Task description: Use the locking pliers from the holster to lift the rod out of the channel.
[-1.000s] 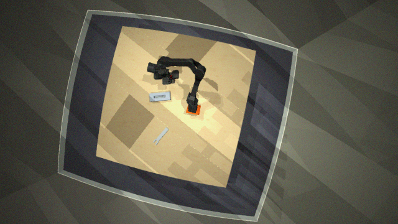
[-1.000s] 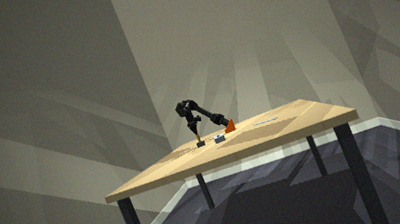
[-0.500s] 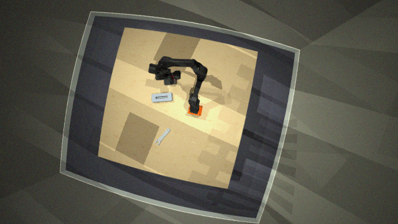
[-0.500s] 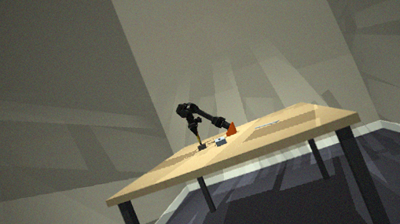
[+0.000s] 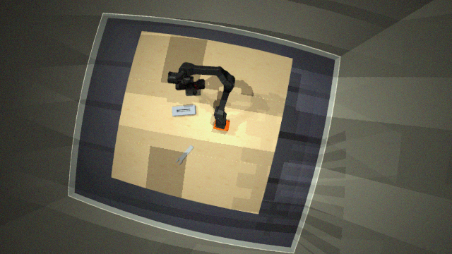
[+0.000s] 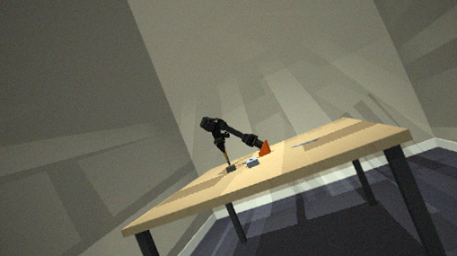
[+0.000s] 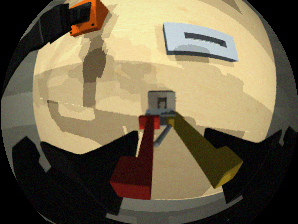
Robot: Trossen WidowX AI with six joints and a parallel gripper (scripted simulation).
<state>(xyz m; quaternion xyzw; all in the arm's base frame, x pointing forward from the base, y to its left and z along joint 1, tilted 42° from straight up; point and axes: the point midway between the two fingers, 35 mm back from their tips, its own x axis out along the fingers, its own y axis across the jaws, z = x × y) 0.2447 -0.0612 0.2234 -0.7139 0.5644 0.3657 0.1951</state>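
My gripper tip is now 50 mm short of the grey channel block, 170 mm to the right of it and 120 mm above it. From my gripper tip the other things lie so: dark holster 120 mm below; yellow handle 20 mm ahead; flat grey forked piece 30 mm behind, 520 mm to the left, 130 mm below.
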